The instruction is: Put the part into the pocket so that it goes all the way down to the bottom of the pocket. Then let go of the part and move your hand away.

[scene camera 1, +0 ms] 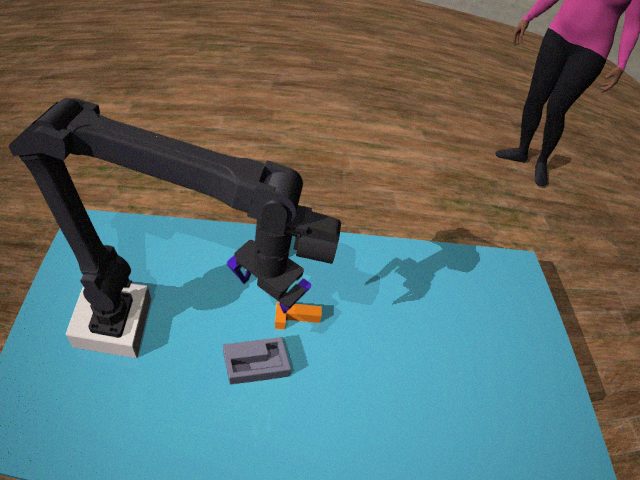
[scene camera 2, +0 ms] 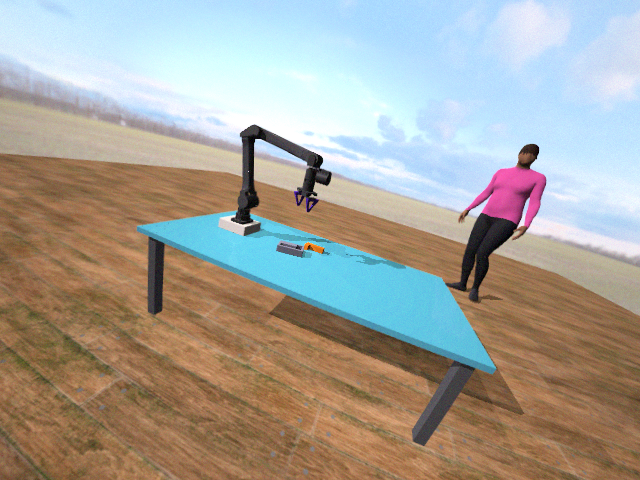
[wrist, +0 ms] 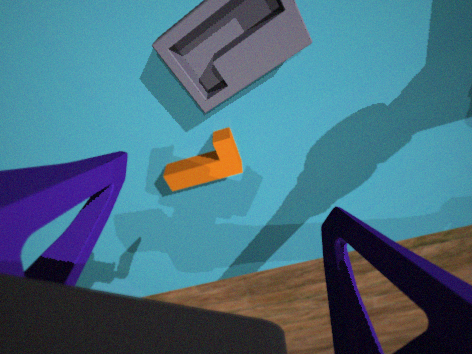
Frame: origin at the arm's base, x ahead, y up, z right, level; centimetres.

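Seen in the pictures: gripper, fingertip midpoint: (scene camera 1: 265, 296) (scene camera 2: 302, 208) (wrist: 233, 192); arm's base at its link origin: (scene camera 1: 111, 314) (scene camera 2: 242, 221).
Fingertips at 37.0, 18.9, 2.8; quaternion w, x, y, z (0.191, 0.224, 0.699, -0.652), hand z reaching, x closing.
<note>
Pixels of each thing's top centre, then the offset from my fingertips to it, as dx, dy, dz. Level surfaces: height alone.
- orange L-shaped part at its top centre: (wrist: 199, 166) (scene camera 1: 298, 314) (scene camera 2: 314, 246) +8.1, -21.5, -12.4
- grey block at its top centre: (wrist: 232, 44) (scene camera 1: 256, 356) (scene camera 2: 291, 245) -1.1, -20.9, +1.3
- blue table at its surface level: dy -24.6
The orange L-shaped part (scene camera 1: 305, 313) (scene camera 2: 315, 248) (wrist: 200, 170) lies flat on the blue table, beside the grey block and apart from it. The grey block (scene camera 1: 248, 349) (scene camera 2: 290, 252) (wrist: 265, 55) has an L-shaped pocket in its top; the pocket holds no part. In the wrist view the block is cut off by the upper edge. My gripper (scene camera 2: 302, 208) (wrist: 233, 192) is open with its purple fingers wide apart. It hangs well above the table; in the wrist view the part lies far below, between the fingertips. In the scene camera 1 view one finger partly overlaps the part.
The arm's white base block (scene camera 1: 103, 343) (scene camera 2: 235, 227) stands at the left end of the blue table (scene camera 1: 413, 413) (scene camera 2: 361, 294). The far table edge shows low in the wrist view. A person in a pink top (scene camera 1: 586, 25) (scene camera 2: 509, 191) stands on the wooden floor beyond the table.
</note>
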